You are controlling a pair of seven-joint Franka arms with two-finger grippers.
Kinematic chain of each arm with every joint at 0, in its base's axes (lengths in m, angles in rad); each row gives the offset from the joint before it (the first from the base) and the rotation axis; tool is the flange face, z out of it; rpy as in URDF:
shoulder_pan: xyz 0 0 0.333 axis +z
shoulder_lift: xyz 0 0 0 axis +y
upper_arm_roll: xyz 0 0 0.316 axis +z
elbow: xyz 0.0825 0 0 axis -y
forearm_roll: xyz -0.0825 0 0.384 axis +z
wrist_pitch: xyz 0 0 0 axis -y
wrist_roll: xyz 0.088 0 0 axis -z
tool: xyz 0 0 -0.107 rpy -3.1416 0 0
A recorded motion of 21 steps. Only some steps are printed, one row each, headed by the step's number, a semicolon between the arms.
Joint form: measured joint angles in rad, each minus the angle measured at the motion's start. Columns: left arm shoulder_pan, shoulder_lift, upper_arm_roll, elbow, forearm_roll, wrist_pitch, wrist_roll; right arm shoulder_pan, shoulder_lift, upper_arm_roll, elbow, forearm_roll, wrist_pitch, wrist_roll.
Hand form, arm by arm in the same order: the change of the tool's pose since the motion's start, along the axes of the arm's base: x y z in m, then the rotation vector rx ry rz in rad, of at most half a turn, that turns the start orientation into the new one. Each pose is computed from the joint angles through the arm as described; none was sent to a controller.
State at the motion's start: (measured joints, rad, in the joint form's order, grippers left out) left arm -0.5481 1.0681 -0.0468 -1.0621 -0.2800 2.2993 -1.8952; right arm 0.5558 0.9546 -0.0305 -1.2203 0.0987 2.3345 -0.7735
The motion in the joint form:
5: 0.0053 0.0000 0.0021 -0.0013 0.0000 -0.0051 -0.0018; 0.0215 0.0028 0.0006 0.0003 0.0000 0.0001 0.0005
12: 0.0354 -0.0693 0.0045 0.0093 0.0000 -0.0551 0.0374; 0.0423 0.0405 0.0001 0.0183 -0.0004 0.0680 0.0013
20: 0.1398 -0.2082 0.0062 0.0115 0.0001 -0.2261 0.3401; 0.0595 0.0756 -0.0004 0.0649 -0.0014 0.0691 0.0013
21: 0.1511 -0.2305 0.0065 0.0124 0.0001 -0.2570 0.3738; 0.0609 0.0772 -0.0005 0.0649 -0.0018 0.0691 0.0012
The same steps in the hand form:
5: 0.0021 0.0046 -0.0012 0.0042 0.0052 0.0066; -0.0090 0.0143 -0.0020 -0.0008 0.0023 0.0214
12: 0.0197 0.0212 0.0539 -0.0142 -0.0328 -0.0127; -0.0127 0.0300 -0.0156 0.0203 -0.0410 0.0380
20: 0.0490 0.0927 0.1480 -0.0055 -0.1019 -0.2431; -0.0150 0.0449 -0.0211 0.0259 -0.0524 0.0567
21: 0.0498 0.1010 0.1629 -0.0043 -0.1059 -0.2726; -0.0158 0.0456 -0.0223 0.0247 -0.0513 0.0584

